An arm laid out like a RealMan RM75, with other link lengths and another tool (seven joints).
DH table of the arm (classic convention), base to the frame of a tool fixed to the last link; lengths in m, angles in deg. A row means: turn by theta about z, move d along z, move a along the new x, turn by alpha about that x. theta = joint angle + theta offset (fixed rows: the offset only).
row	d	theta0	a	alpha
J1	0.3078	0	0	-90
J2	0	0	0	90
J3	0.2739	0	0	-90
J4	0	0	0	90
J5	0.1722	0	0	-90
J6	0	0	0	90
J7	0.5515	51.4	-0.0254	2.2
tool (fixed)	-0.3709	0	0	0
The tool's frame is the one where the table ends.
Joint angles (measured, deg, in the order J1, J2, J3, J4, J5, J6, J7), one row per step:
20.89 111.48 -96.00 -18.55 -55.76 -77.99 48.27
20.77 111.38 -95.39 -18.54 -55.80 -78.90 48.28
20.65 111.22 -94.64 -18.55 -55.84 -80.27 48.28
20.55 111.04 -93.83 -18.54 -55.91 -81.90 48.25
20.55 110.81 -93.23 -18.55 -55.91 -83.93 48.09
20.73 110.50 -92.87 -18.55 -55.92 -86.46 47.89
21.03 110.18 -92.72 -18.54 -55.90 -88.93 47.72
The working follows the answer.
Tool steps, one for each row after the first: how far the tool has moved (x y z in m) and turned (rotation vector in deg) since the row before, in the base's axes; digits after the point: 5 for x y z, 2 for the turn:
-0.00109 -0.00035 0.00290 0.20 0.77 0.15
-0.00198 -0.00069 0.00408 0.20 1.11 0.39
-0.00248 -0.00103 0.00458 0.16 1.26 0.57
-0.00380 -0.00177 0.00494 -0.01 1.44 1.08
-0.00532 -0.00262 0.00536 -0.35 1.62 1.67
-0.00550 -0.00264 0.00501 -0.51 1.52 1.79

Tool pose at each row, in the base's axes (x y z in m, rotation vector in deg; rounded; the steps above come from the unrounded poses):
0.25840 0.27612 0.01215 -137.60 96.85 51.82
0.25732 0.27577 0.01505 -137.59 96.78 53.02
0.25534 0.27508 0.01913 -137.82 96.57 54.70
0.25286 0.27405 0.02371 -138.23 96.24 56.60
0.24906 0.27229 0.02865 -139.27 95.57 58.71
0.24375 0.26967 0.03401 140.33 -94.07 -60.63
0.23824 0.26703 0.03902 139.57 -91.21 -61.44

